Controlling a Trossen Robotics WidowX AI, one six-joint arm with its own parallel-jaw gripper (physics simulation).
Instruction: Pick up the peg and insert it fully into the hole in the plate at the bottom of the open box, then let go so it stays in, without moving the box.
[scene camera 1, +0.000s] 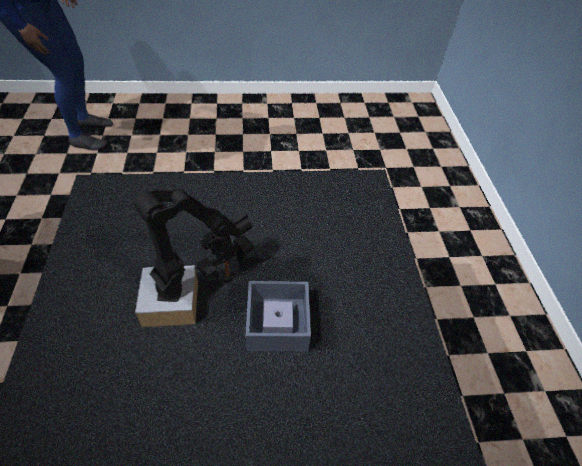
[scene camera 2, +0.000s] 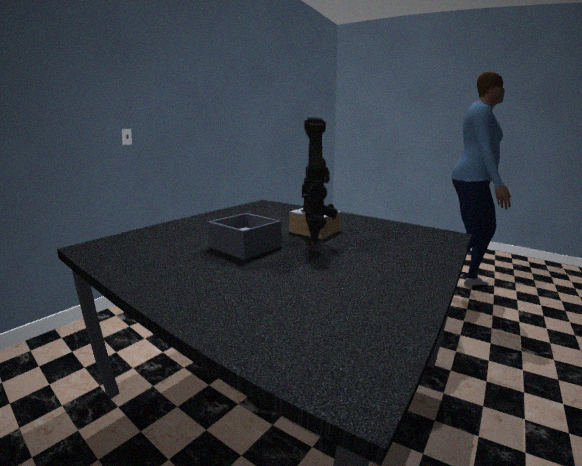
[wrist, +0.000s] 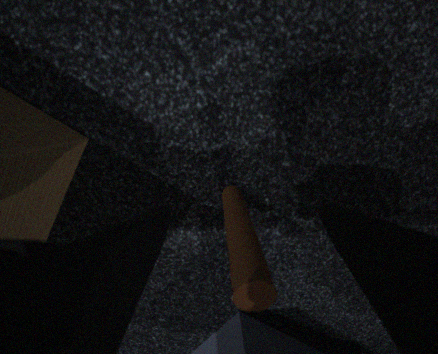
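Where they show: gripper, between the fingertips: (scene camera 1: 228, 270) (scene camera 2: 313, 240) (wrist: 244, 212); arm's base, origin of its link: (scene camera 1: 169, 292).
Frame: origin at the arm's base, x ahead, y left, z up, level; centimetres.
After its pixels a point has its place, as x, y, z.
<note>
The orange-brown peg (scene camera 1: 227, 269) @[15.8, 13.3, -4.6] (scene camera 2: 313, 245) @[15.9, 14.3, -8.4] (wrist: 244, 250) @[14.9, 14.3, -2.3] stands upright on the dark table, between the arm's base and the box. My gripper (scene camera 1: 223, 273) @[15.8, 14.2, -6.4] (scene camera 2: 314, 240) @[15.8, 14.2, -6.4] (wrist: 244, 212) @[15.8, 14.2, -6.4] is open and low over the table. In the wrist view its dark fingers stand on either side of the peg, with a gap on each side. The open grey box (scene camera 1: 278, 342) @[34.6, -12.9, -3.3] (scene camera 2: 245, 242) @[42.2, 6.6, -3.0] stands beside the peg; its corner shows at the bottom of the wrist view. The pale plate (scene camera 1: 271, 322) @[32.0, -6.5, -3.2] with its round hole (scene camera 1: 278, 314) @[34.0, -2.5, -5.0] lies at the bottom of the box.
The arm's base stands on a wooden block (scene camera 1: 167, 319) @[-0.1, -6.5, -5.0] (scene camera 2: 300, 225) @[7.1, 0.3, -5.0] with a white top; a corner of this block (wrist: 35, 185) @[6.1, 8.5, -5.8] shows at the left of the wrist view. The dark table (scene camera 1: 350, 400) @[56.2, -26.7, -8.9] (scene camera 2: 325, 325) @[56.3, 49.5, -9.0] bears it all. A person (scene camera 1: 70, 95) (scene camera 2: 480, 145) stands beyond the table.
</note>
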